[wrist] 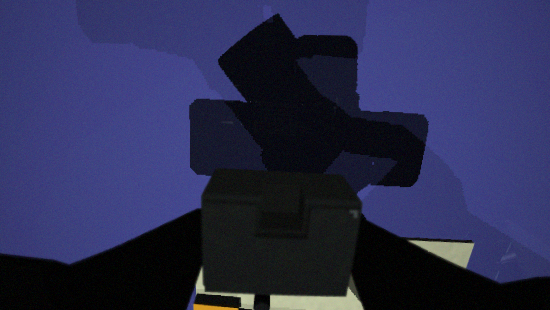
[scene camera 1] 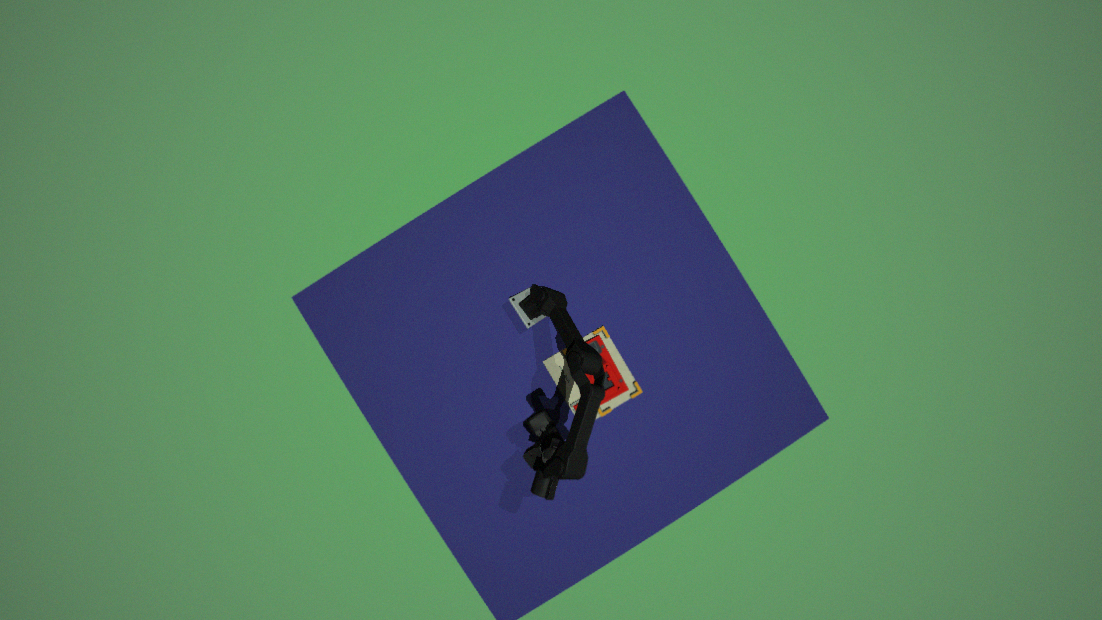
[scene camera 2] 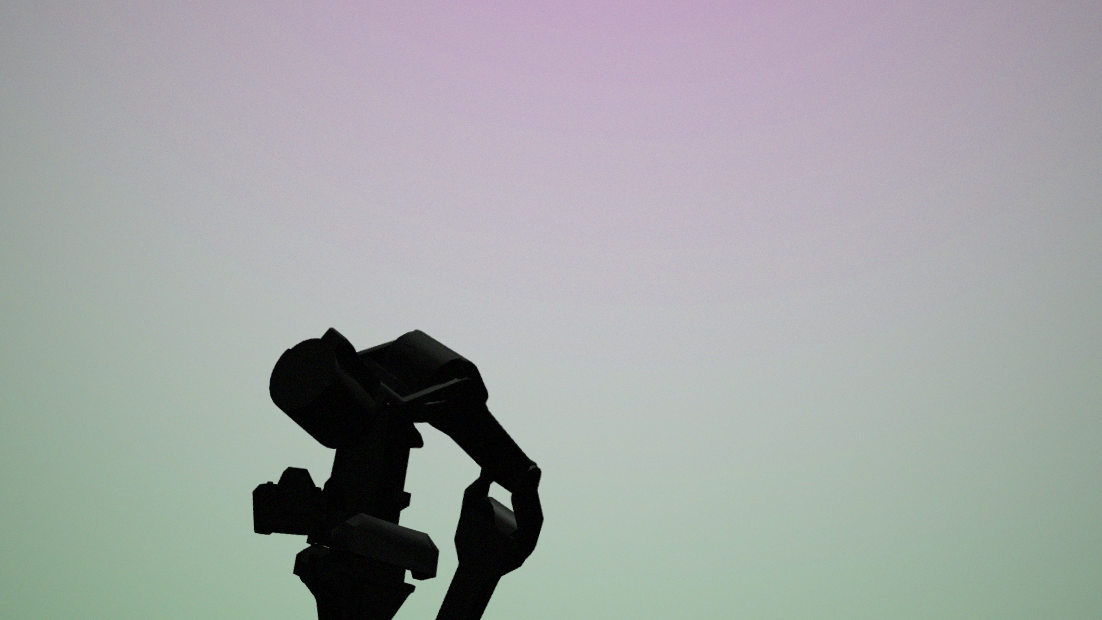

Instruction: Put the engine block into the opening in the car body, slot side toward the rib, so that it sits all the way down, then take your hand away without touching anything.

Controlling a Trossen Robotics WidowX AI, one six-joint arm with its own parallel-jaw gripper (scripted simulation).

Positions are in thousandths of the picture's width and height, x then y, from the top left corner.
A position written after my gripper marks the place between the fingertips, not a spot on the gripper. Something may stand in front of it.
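Note:
In scene camera 1 I see my gripper (scene camera 1: 502,701), along with a red car body (scene camera 1: 558,622) and a grey fixture (scene camera 1: 576,630). The wrist view shows my gripper (wrist: 506,724) as well, and my gripper holds a grey engine block (wrist: 479,750). In scene camera 2 the grey engine block is out of frame. The red car body is out of frame in scene camera 2.

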